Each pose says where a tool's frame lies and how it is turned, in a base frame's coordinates. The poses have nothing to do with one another.
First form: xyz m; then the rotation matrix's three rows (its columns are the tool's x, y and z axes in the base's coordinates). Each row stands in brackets.
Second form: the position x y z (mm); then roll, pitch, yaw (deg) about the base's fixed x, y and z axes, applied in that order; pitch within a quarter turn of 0, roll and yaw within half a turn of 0. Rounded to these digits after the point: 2 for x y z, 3 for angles.
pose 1, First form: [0.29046 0.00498 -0.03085], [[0.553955 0.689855 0.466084], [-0.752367 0.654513 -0.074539], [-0.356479 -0.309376 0.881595]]
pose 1, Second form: 290.46 4.98 -30.85 -19.337 20.884 -53.636
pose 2, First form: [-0.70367 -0.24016 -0.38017], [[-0.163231 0.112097 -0.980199], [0.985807 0.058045 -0.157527], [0.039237 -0.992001 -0.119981]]
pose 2, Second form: -703.67 -240.16 -380.17 -96.896 -2.249 99.402
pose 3, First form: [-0.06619 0.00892 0.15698], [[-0.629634 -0.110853 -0.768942], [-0.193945 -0.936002 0.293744], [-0.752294 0.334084 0.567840]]
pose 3, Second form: -66.19 8.92 156.98 30.470 48.789 -162.880
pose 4, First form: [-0.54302 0.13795 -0.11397], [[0.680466 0.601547 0.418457], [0.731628 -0.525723 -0.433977], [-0.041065 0.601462 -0.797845]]
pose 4, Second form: -543.02 137.95 -113.97 142.989 2.354 47.075
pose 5, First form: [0.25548 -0.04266 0.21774], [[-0.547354 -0.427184 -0.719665], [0.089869 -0.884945 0.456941], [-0.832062 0.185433 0.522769]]
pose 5, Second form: 255.48 -42.66 217.74 19.530 56.311 170.676
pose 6, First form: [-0.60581 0.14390 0.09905], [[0.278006 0.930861 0.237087], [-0.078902 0.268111 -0.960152], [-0.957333 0.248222 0.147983]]
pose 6, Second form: -605.81 143.90 99.05 59.198 73.203 -15.845
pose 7, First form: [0.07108 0.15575 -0.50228], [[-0.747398 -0.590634 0.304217], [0.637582 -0.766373 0.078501], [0.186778 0.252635 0.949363]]
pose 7, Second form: 71.08 155.75 -502.28 14.902 -10.765 139.534
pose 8, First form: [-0.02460 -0.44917 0.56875], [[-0.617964 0.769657 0.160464], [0.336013 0.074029 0.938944], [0.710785 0.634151 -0.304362]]
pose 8, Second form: -24.60 -449.17 568.75 115.639 -45.299 151.465
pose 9, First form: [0.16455 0.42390 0.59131], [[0.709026 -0.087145 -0.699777], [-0.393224 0.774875 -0.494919], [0.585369 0.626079 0.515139]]
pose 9, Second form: 164.55 423.90 591.31 50.552 -35.829 -29.013
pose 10, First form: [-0.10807 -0.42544 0.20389], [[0.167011 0.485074 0.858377], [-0.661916 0.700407 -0.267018], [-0.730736 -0.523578 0.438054]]
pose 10, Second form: -108.07 -425.44 203.89 -50.082 46.948 -75.839
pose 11, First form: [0.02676 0.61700 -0.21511], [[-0.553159 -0.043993 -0.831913], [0.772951 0.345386 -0.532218], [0.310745 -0.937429 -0.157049]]
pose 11, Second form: 26.76 617.00 -215.11 -99.511 -18.104 125.589
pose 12, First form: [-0.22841 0.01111 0.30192], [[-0.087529 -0.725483 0.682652], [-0.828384 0.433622 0.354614], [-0.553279 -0.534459 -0.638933]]
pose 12, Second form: -228.41 11.11 301.92 -140.088 33.592 -96.032
